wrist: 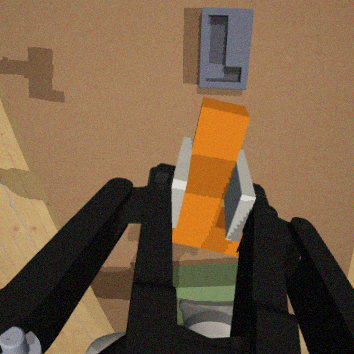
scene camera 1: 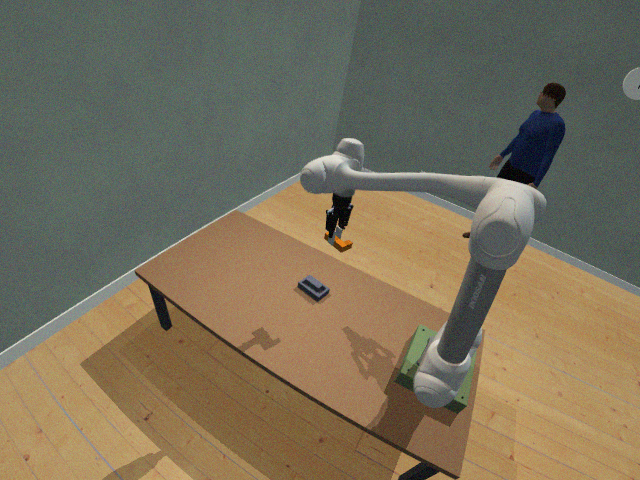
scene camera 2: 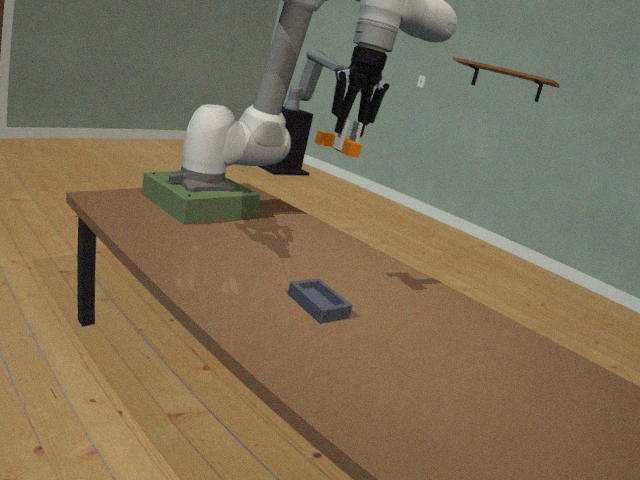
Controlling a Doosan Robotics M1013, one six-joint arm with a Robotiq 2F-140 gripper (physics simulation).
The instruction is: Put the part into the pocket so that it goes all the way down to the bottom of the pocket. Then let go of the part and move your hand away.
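Where they show: gripper, fingertip midpoint: (wrist: 208, 161) (scene camera 1: 333, 242) (scene camera 2: 344, 149); arm's base, link origin: (wrist: 211, 318) (scene camera 2: 201, 183).
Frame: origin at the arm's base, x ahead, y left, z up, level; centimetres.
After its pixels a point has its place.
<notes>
The orange part (scene camera 1: 342, 244) @(x 58.8, y 2.3, z 31.4 cm) (scene camera 2: 351, 148) @(x 67.8, y -1.3, z 30.2 cm) (wrist: 220, 132) @(x 66.8, y 0.0, z 31.4 cm) is a long bar with a short foot at its near end. My gripper (scene camera 1: 336, 233) @(x 63.7, y 0.7, z 28.9 cm) (scene camera 2: 349, 136) (wrist: 208, 161) @(x 63.7, y 0.7, z 28.9 cm) is shut on it, with a light pad on each side, and holds it in the air, high above the table. The blue-grey block (scene camera 1: 320, 295) @(x 64.0, y 0.9, z -4.8 cm) (scene camera 2: 334, 314) @(x 77.3, y -3.5, z -6.2 cm) (wrist: 240, 45) @(x 71.0, y -5.0, z -4.5 cm) lies flat on the table and has an L-shaped pocket, empty. In the wrist view the block is beyond the part's far end, and the part is turned a little relative to it. The part's underside is hidden in the wrist view.
The brown table (scene camera 1: 232, 268) @(x 111.0, y 16.6, z -8.2 cm) (scene camera 2: 232, 310) @(x 65.7, y -23.5, z -8.1 cm) (wrist: 125, 125) @(x 55.6, y 19.0, z -8.1 cm) carries the arm's green base (scene camera 1: 408, 361) @(x 12.1, y 9.9, z 0.1 cm) (scene camera 2: 211, 207) @(x 15.0, y -3.1, z -3.3 cm) (wrist: 207, 275) @(x 14.5, y 1.3, z -3.7 cm) at one end. Shadows fall on the tabletop. A person (scene camera 1: 540, 139) stands beyond the table. A wall shelf (scene camera 2: 506, 71) and a black pedestal (scene camera 2: 300, 139) are in the background.
</notes>
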